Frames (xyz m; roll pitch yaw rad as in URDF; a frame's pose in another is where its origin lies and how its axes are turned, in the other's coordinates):
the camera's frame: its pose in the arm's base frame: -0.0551 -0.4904 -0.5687 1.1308 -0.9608 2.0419
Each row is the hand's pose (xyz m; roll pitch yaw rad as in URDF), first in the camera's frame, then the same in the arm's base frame.
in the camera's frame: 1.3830 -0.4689 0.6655 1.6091 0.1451 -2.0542
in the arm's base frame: 0.2474 0.6823 0.4842 2.9373 1.0478 1.5353
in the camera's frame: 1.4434 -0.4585 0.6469 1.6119 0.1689 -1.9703
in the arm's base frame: 0.2133 0.7024 0.5346 2.9923 0.9719 1.6124
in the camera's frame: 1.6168 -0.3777 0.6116 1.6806 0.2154 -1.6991
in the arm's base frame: 0.1307 0.7184 0.7100 3.1103 0.7165 1.7468
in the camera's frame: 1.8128 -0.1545 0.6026 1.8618 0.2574 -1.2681
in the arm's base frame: 0.0615 0.6269 0.9841 -3.0324 0.3092 1.8701
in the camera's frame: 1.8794 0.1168 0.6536 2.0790 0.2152 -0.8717
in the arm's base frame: 0.0817 0.4343 1.1918 -2.9037 -0.0757 1.9159
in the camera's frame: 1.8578 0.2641 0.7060 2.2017 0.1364 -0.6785
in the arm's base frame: 0.1316 0.3026 1.2632 -2.8110 -0.2804 1.8938
